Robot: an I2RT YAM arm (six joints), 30 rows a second.
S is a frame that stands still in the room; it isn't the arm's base.
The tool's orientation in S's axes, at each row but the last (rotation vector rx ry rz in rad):
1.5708 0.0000 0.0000
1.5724 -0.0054 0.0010
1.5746 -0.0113 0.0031
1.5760 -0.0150 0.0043
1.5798 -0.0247 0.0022
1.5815 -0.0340 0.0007
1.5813 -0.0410 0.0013
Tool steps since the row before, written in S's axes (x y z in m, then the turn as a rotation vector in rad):
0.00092 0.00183 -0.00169 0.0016 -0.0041 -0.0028
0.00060 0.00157 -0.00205 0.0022 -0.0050 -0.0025
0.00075 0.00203 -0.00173 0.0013 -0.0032 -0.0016
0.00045 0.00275 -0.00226 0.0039 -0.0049 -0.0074
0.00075 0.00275 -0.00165 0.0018 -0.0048 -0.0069
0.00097 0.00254 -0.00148 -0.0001 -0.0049 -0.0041
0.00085 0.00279 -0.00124 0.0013 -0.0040 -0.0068
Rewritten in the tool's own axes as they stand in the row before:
0.00092 -0.00169 -0.00183 0.0016 -0.0028 0.0041
0.00059 -0.00205 -0.00157 0.0022 -0.0025 0.0050
0.00072 -0.00174 -0.00203 0.0013 -0.0016 0.0032
0.00040 -0.00228 -0.00274 0.0038 -0.0074 0.0049
0.00068 -0.00169 -0.00275 0.0018 -0.0069 0.0048
0.00088 -0.00153 -0.00254 -0.0001 -0.0040 0.0049
0.00075 -0.00129 -0.00280 0.0012 -0.0068 0.0040

